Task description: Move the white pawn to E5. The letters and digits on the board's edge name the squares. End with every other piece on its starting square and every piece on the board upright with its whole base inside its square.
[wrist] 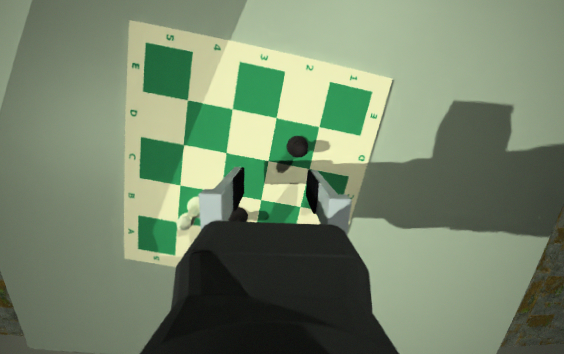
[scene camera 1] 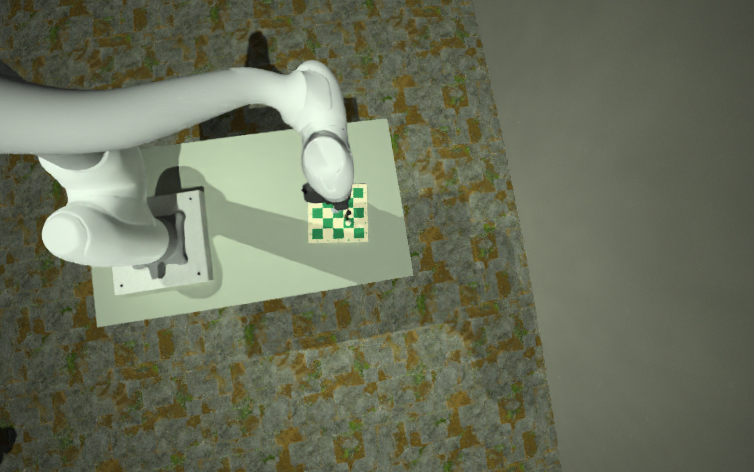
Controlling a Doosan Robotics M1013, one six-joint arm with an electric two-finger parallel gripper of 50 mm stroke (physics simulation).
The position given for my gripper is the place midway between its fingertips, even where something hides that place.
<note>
In view: my gripper [wrist: 275, 181] and a chessboard [scene camera 1: 324, 227].
The chessboard is seen too in the wrist view [wrist: 197, 106].
</note>
